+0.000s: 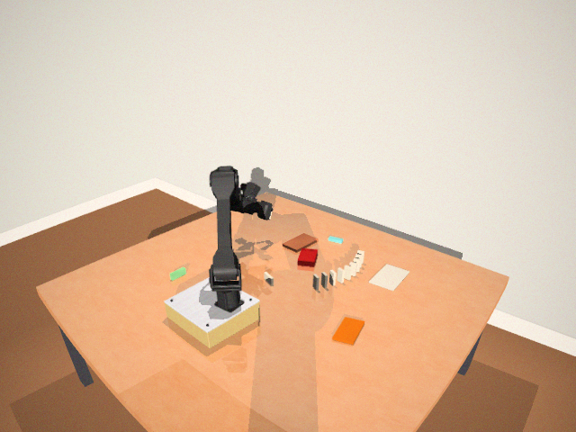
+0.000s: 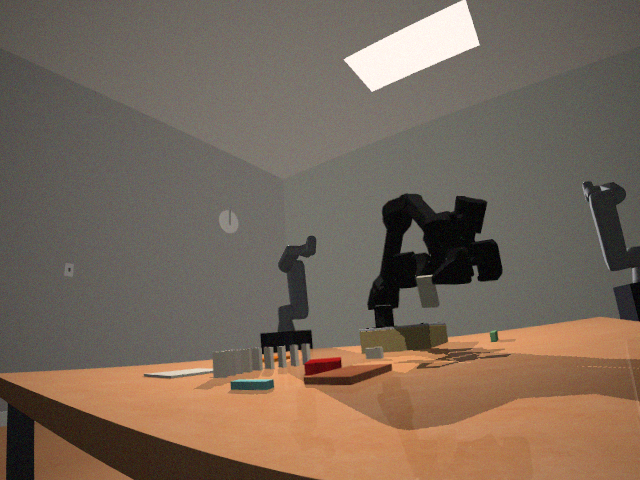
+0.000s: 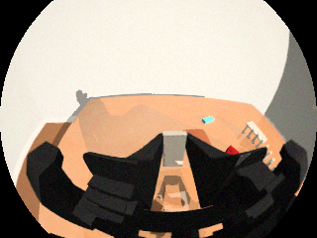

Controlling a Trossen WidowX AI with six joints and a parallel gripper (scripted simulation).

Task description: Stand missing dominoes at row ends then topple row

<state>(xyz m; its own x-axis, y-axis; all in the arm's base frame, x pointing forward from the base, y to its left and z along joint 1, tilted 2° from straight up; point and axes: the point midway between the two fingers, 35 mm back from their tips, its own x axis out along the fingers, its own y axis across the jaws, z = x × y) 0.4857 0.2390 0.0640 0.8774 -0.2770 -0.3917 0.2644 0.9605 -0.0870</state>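
The brown slab lies 4 cm ahead of my gripper tip, 12 cm to the right of it and 12 cm below it. From my gripper tip the other things lie so: cyan block (14 cm ahead, 22 cm to the right, 12 cm below); red block (5 cm behind, 21 cm to the right, 12 cm below); green block (43 cm behind, 8 cm to the left, 12 cm below).
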